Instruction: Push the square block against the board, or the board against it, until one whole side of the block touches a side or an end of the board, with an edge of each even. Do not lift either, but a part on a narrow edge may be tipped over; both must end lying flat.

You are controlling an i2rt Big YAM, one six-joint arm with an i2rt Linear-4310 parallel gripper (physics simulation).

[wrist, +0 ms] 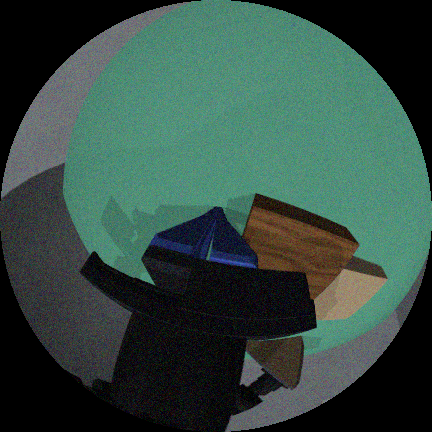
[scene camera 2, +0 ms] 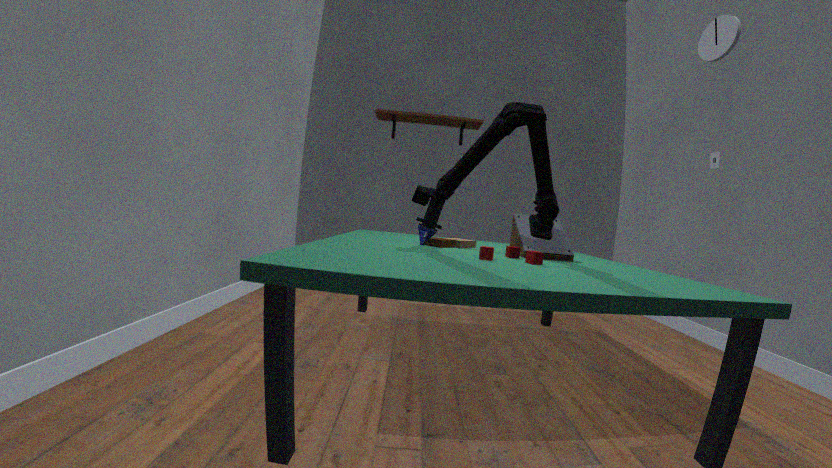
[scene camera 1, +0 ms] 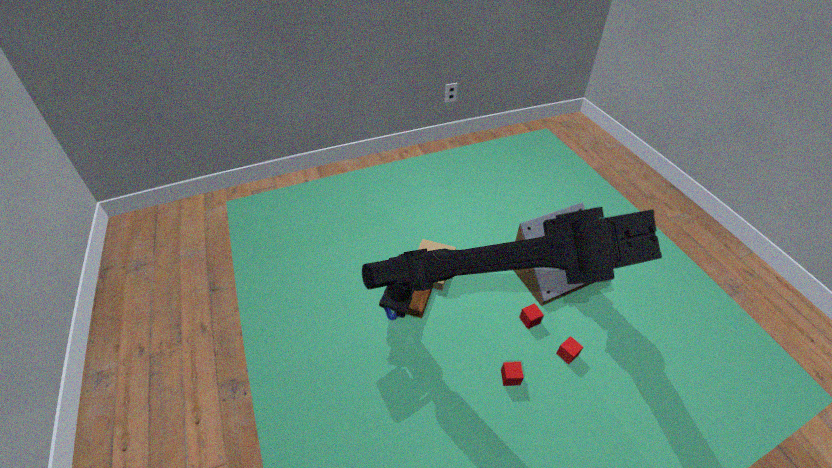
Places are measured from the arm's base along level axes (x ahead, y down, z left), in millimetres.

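Pixels of known places: gripper, between the fingertips: (wrist: 217,212) (scene camera 2: 421,245) (scene camera 1: 390,319); arm's base, origin of its link: (wrist: 278,374) (scene camera 2: 539,228).
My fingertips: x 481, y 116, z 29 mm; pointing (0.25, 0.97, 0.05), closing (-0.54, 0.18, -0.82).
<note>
Ahead of a thing's pixels: the offset from my fingertips to its top centre. Level surfaces: height alone.
The dark brown wooden piece @[dx -65, dy -29, dz -51 mm] (scene camera 1: 420,302) (scene camera 2: 442,242) (wrist: 295,245), apparently the board, lies flat and is partly hidden by the arm and gripper. The pale wooden piece @[dx -158, dy -29, dz -134 mm] (scene camera 1: 436,245) (scene camera 2: 466,243) (wrist: 356,292), apparently the square block, lies flat on its far side from the fingers. They are very close; whether their sides touch is hidden. In the wrist view their upper corners look offset. My gripper (scene camera 1: 391,313) (scene camera 2: 423,242) (wrist: 217,212) is shut and empty, with its blue fingertips low by the table, right beside the brown piece's outer side; contact is unclear.
Three red cubes @[dx -342, dy -39, dz +112 mm] (scene camera 1: 531,316) @[dx -386, dy -39, dz +230 mm] (scene camera 1: 569,349) @[dx -225, dy -39, dz +239 mm] (scene camera 1: 512,373) stand on the green table @[dy +1 mm] (scene camera 1: 325,378) (scene camera 2: 360,261), in front of the arm's grey base plate (scene camera 1: 552,285). The arm passes over the pale piece in scene camera 1.
</note>
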